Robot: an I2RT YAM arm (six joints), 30 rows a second.
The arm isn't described. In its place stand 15 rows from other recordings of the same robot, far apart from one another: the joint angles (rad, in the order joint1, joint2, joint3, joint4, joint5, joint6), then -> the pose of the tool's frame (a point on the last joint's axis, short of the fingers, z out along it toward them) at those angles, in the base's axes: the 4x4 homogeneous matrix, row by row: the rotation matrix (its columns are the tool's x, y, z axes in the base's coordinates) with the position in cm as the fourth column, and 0 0 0 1 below.
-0.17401, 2.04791, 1.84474, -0.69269, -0.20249, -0.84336 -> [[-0.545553, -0.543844, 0.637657, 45.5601], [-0.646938, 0.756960, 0.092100, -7.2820], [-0.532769, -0.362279, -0.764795, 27.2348], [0, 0, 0, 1]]
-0.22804, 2.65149, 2.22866, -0.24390, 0.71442, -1.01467 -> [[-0.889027, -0.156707, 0.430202, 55.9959], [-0.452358, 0.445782, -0.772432, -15.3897], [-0.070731, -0.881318, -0.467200, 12.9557], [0, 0, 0, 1]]
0.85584, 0.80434, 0.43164, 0.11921, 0.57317, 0.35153 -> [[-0.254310, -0.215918, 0.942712, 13.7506], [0.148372, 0.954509, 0.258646, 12.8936], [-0.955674, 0.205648, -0.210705, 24.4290], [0, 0, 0, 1]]
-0.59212, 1.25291, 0.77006, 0.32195, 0.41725, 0.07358 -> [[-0.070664, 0.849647, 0.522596, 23.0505], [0.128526, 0.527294, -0.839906, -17.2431], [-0.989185, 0.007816, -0.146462, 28.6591], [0, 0, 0, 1]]
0.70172, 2.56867, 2.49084, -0.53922, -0.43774, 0.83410 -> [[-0.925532, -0.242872, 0.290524, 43.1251], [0.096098, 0.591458, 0.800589, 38.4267], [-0.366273, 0.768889, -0.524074, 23.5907], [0, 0, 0, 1]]
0.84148, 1.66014, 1.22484, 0.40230, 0.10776, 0.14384 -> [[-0.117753, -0.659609, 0.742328, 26.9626], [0.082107, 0.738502, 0.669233, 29.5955], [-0.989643, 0.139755, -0.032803, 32.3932], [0, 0, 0, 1]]
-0.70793, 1.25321, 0.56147, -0.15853, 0.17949, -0.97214 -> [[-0.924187, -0.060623, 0.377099, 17.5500], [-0.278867, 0.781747, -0.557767, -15.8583], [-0.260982, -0.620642, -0.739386, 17.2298], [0, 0, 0, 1]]
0.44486, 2.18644, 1.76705, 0.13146, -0.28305, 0.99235 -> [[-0.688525, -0.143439, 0.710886, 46.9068], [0.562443, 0.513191, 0.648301, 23.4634], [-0.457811, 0.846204, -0.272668, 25.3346], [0, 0, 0, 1]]
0.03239, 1.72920, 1.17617, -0.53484, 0.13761, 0.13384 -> [[-0.873044, 0.149425, 0.464184, 35.2351], [0.103961, 0.987045, -0.122208, 0.6531], [-0.476431, -0.058436, -0.877268, 19.9794], [0, 0, 0, 1]]
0.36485, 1.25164, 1.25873, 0.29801, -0.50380, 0.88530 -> [[-0.397227, -0.687354, 0.608075, 25.7354], [0.573972, 0.330931, 0.749027, 11.6694], [-0.716077, 0.646552, 0.263067, 45.7498], [0, 0, 0, 1]]
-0.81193, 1.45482, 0.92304, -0.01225, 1.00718, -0.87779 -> [[-0.908656, 0.291612, -0.298842, 19.1908], [0.360885, 0.188500, -0.913362, -24.6106], [-0.210015, -0.937779, -0.276520, 25.5066], [0, 0, 0, 1]]
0.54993, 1.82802, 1.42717, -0.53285, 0.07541, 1.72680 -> [[-0.370591, 0.752023, 0.545090, 34.3524], [0.928224, 0.279274, 0.245778, 20.7438], [0.032601, 0.597049, -0.801542, 24.0443], [0, 0, 0, 1]]
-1.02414, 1.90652, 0.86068, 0.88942, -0.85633, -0.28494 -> [[-0.126014, 0.142126, 0.981795, 21.9379], [-0.147222, 0.976045, -0.160190, -30.8780], [-0.981043, -0.164728, -0.102071, 16.5662], [0, 0, 0, 1]]
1.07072, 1.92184, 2.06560, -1.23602, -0.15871, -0.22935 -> [[-0.209554, -0.974574, 0.079331, 18.4425], [-0.851694, 0.221781, 0.474795, 34.9261], [-0.480317, 0.031930, -0.876514, 35.8991], [0, 0, 0, 1]]
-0.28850, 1.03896, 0.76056, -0.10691, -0.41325, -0.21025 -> [[-0.332301, -0.169280, 0.927858, 23.1237], [-0.100755, 0.984504, 0.143531, -5.3713], [-0.937776, -0.045791, -0.344208, 29.1330], [0, 0, 0, 1]]
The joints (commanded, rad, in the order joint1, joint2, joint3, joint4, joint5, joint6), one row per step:
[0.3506, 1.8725, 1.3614, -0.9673, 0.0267, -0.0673]
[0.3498, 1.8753, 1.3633, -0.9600, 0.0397, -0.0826]
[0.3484, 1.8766, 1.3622, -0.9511, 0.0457, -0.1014]
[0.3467, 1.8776, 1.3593, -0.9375, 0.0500, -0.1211]
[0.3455, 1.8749, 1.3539, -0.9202, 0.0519, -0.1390]
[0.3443, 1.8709, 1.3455, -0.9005, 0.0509, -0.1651]
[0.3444, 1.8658, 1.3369, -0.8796, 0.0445, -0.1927]
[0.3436, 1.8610, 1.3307, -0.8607, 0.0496, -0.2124]
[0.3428, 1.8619, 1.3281, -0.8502, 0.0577, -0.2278]
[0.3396, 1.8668, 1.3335, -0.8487, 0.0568, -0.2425]
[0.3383, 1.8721, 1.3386, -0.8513, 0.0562, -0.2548]
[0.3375, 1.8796, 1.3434, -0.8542, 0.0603, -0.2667]
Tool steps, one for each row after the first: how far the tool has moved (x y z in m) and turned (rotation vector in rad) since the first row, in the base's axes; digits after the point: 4 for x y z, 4 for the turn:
[0.0015, -0.0002, -0.0004, -0.0115, -0.0105, 0.0132]
[0.0026, -0.0006, -0.0010, -0.0169, -0.0186, 0.0298]
[0.0038, -0.0010, -0.0019, -0.0200, -0.0291, 0.0472]
[0.0046, -0.0012, -0.0021, -0.0193, -0.0435, 0.0633]
[0.0051, -0.0014, -0.0026, -0.0169, -0.0579, 0.0879]
[0.0053, -0.0011, -0.0028, -0.0093, -0.0729, 0.1159]
[0.0060, -0.0013, -0.0024, -0.0120, -0.0912, 0.1336]
[0.0069, -0.0016, -0.0032, -0.0201, -0.1002, 0.1468]
[0.0087, -0.0022, -0.0034, -0.0210, -0.1019, 0.1582]
[0.0098, -0.0023, -0.0039, -0.0230, -0.0991, 0.1692]
[0.0110, -0.0023, -0.0053, -0.0301, -0.0947, 0.1798]

